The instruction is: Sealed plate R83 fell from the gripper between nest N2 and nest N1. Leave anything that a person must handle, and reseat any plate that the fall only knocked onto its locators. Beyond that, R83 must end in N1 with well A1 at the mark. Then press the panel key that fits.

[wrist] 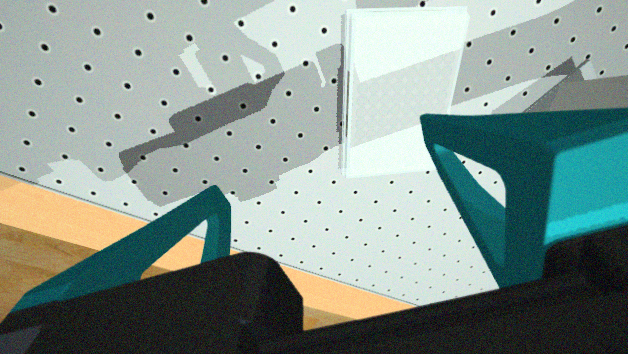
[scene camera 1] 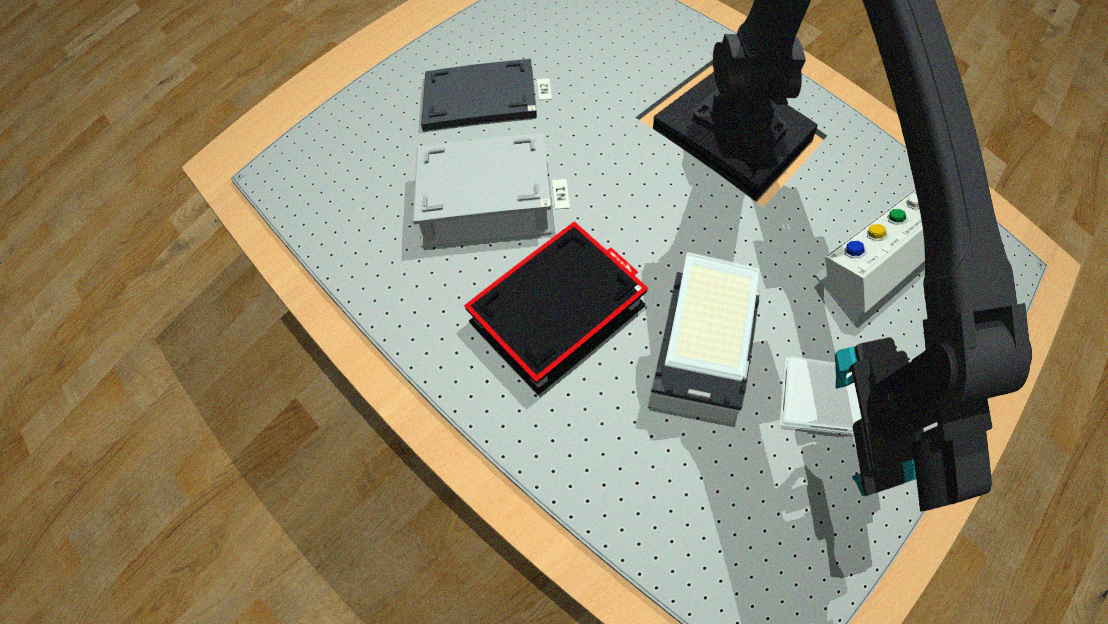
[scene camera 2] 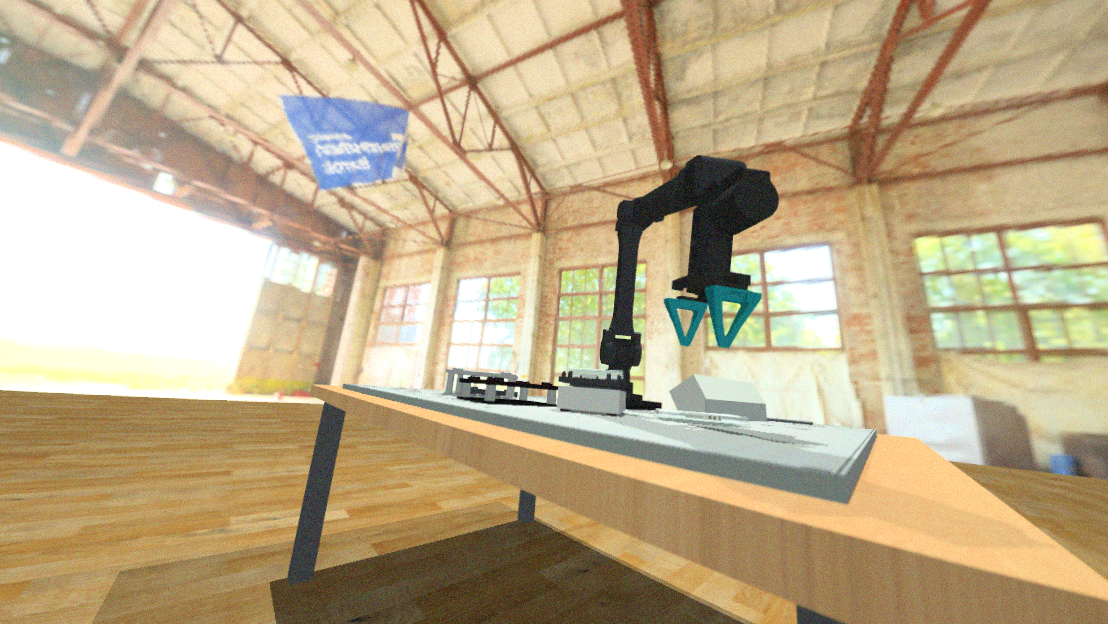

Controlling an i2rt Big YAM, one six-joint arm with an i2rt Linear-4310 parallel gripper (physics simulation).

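Frame: origin at the arm's base, x ahead, y left, z up, level; millimetres.
Where they show: gripper, fingertip midpoint: [wrist: 316, 164] [scene camera 1: 849, 431] [scene camera 2: 702, 346]; arm's base, link origin: [scene camera 1: 740, 125].
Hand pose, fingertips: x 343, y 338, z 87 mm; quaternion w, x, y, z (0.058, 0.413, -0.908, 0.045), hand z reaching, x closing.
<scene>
Each offset is from my fingertips to the centre of the thing. Level surfaces: height alone.
A clear white plate {dx -73, dy -32, dz -101 mm} [scene camera 1: 818, 393] [wrist: 402, 95] lies flat on the pegboard, partly behind the hand in scene camera 1; I cannot read a label. My gripper [scene camera 1: 852, 424] [scene camera 2: 704, 344] [wrist: 316, 164] is open and empty, high above the board beside this plate. A plate with cream wells {dx -35, dy -199, dz -36 mm} [scene camera 1: 713, 313] rests on a dark holder with a grey base; I cannot tell whether it is fully seated. Grey nest N1 {dx -23, dy -529, dz -76 mm} [scene camera 1: 482, 178] and low dark nest N2 {dx -162, dy -675, dz -97 mm} [scene camera 1: 479, 94] are empty, their corner locators showing. The key panel {dx -299, dy -59, dz -66 mm} [scene camera 1: 860, 282] [scene camera 2: 717, 399] shows blue, yellow and green keys; the arm hides part.
A black nest with a red border {dx +42, dy -355, dz -85 mm} [scene camera 1: 556, 306] stands turned between N1 and the cream plate, with no plate on it. The arm base [scene camera 1: 736, 135] is behind. The pegboard {dz -108 mm} [scene camera 1: 465, 434] has a wooden table edge [scene camera 1: 434, 434] around it.
</scene>
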